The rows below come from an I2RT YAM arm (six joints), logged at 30 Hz.
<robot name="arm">
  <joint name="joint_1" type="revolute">
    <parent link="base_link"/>
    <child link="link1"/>
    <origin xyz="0 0 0.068" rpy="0 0 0"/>
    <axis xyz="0 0 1"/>
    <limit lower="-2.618" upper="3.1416"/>
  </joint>
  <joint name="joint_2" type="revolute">
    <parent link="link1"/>
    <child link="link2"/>
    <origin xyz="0.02 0.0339 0.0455" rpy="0 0 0"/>
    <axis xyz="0 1 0"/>
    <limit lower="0" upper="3.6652"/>
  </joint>
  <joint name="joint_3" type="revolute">
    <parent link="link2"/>
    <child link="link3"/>
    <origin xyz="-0.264 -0.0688 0" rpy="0 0 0"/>
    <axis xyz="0 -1 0"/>
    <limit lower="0" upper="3.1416"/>
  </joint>
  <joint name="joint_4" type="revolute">
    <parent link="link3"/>
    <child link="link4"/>
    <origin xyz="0.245 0.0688 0.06" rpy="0 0 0"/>
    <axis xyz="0 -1 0"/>
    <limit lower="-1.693" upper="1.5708"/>
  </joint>
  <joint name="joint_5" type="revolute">
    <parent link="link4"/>
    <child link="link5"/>
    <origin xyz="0.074 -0.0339 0.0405" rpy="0 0 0"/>
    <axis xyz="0 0 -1"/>
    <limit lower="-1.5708" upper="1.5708"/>
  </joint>
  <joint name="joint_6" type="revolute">
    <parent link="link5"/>
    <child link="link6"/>
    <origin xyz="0.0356 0 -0.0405" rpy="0 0 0"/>
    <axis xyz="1 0 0"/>
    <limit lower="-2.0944" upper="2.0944"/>
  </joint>
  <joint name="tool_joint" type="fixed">
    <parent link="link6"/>
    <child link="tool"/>
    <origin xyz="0 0 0" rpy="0 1.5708 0"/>
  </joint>
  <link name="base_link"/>
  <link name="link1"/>
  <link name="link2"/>
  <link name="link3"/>
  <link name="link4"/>
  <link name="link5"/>
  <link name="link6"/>
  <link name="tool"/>
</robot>
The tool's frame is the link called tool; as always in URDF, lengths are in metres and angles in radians.
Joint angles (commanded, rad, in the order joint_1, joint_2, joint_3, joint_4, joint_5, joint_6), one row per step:
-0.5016, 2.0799, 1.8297, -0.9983, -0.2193, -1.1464
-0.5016, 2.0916, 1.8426, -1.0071, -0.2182, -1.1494
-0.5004, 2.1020, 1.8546, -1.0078, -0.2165, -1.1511
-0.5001, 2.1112, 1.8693, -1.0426, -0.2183, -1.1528
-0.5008, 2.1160, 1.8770, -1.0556, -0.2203, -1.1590
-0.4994, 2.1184, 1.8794, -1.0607, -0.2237, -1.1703
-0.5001, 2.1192, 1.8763, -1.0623, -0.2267, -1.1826
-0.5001, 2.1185, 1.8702, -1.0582, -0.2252, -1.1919
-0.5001, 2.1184, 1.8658, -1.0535, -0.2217, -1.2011
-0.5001, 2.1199, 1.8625, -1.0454, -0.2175, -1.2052
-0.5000, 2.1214, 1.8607, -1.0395, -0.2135, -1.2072
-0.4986, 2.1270, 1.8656, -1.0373, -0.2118, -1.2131
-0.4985, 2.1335, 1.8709, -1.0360, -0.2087, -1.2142
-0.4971, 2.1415, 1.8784, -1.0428, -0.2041, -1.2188
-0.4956, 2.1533, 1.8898, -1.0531, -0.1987, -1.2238
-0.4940, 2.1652, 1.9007, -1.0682, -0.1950, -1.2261
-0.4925, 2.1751, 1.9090, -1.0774, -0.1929, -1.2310
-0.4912, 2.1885, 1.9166, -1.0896, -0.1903, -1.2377
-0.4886, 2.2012, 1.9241, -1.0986, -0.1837, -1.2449
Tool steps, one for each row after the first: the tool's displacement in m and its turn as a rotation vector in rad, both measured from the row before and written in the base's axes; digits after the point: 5 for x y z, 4 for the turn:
0.00166, -0.00095, -0.00149, 0.0016, 0.0070, 0.0024
0.00239, -0.00077, -0.00096, -0.0025, -0.0001, 0.0023
-0.00074, 0.00063, -0.00078, 0.0150, 0.0248, 0.0024
-0.00009, -0.00022, -0.00021, 0.0044, 0.0076, 0.0057
0.00034, 0.00065, -0.00045, 0.0015, 0.0022, 0.0129
-0.00045, 0.00001, -0.00123, 0.0011, 0.0026, 0.0117
-0.00029, 0.00010, -0.00131, -0.0037, 0.0011, 0.0084
-0.00004, -0.00011, -0.00109, -0.0062, 0.0006, 0.0077
0.00052, -0.00045, -0.00135, -0.0065, -0.0012, 0.0028
0.00048, -0.00037, -0.00099, -0.0053, -0.0006, 0.0009
0.00150, -0.00018, -0.00092, -0.0041, -0.0009, 0.0065
0.00126, -0.00076, -0.00123, -0.0030, 0.0013, 0.0003
0.00111, -0.00008, -0.00150, -0.0019, 0.0083, 0.0045
0.00153, -0.00029, -0.00214, -0.0011, 0.0116, 0.0048
0.00107, 0.00009, -0.00245, 0.0038, 0.0157, 0.0029
0.00116, 0.00005, -0.00216, 0.0019, 0.0102, 0.0057
0.00106, -0.00001, -0.00393, 0.0044, 0.0166, 0.0072
0.00146, 0.00028, -0.00362, -0.0009, 0.0151, 0.0082

